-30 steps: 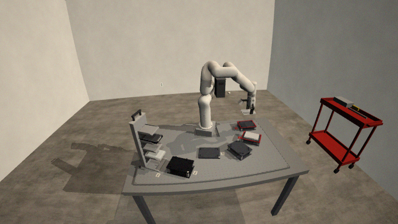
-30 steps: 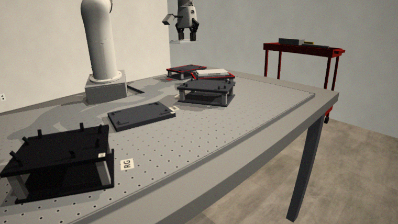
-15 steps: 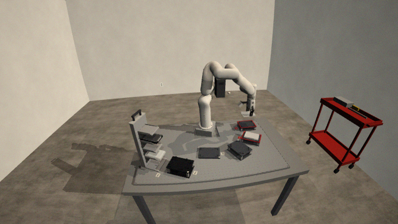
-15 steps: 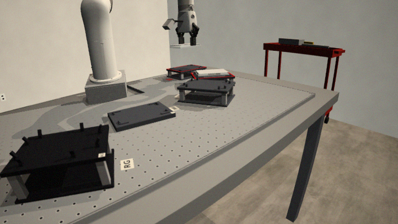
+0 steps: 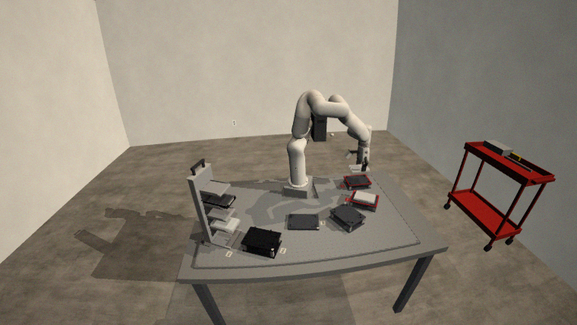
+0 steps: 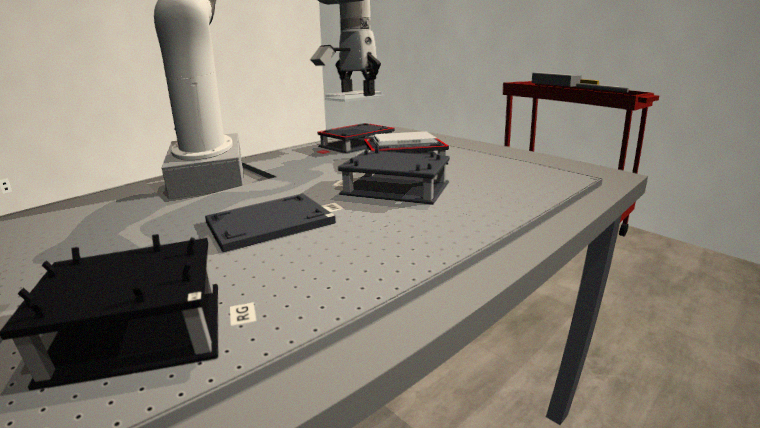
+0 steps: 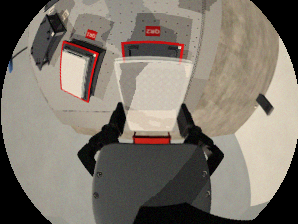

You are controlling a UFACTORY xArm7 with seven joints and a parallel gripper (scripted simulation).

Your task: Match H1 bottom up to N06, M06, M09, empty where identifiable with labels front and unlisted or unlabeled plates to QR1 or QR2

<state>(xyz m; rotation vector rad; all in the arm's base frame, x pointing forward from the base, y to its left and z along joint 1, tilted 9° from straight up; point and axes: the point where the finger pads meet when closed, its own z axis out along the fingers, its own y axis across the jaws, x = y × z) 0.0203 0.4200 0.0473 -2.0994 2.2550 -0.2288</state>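
My gripper is now 1 cm to the left of the red quarantine nest and 10 cm above it. The rest, counted from my hand: black regrip nest RG 41 cm ahead, 69 cm to the right, 8 cm below; dark plate 33 cm ahead, 86 cm to the right, 11 cm above; RG label 46 cm ahead, 59 cm to the right, 14 cm below.
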